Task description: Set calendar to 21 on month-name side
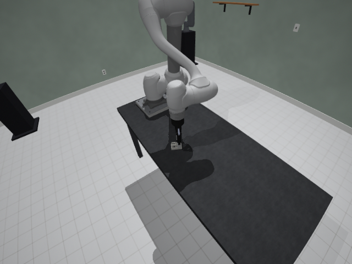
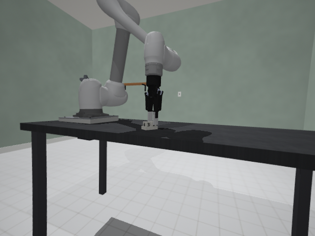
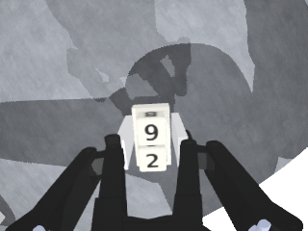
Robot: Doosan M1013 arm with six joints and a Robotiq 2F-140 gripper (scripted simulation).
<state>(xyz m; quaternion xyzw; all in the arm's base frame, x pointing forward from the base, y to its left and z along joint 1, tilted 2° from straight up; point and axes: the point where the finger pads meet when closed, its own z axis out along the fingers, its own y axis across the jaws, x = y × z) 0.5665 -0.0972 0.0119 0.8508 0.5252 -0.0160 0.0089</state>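
The cube lies 3 cm below my hand. The rest, counted from my hand: white tray (5 cm below, 2 cm to the right, 1 cm behind).
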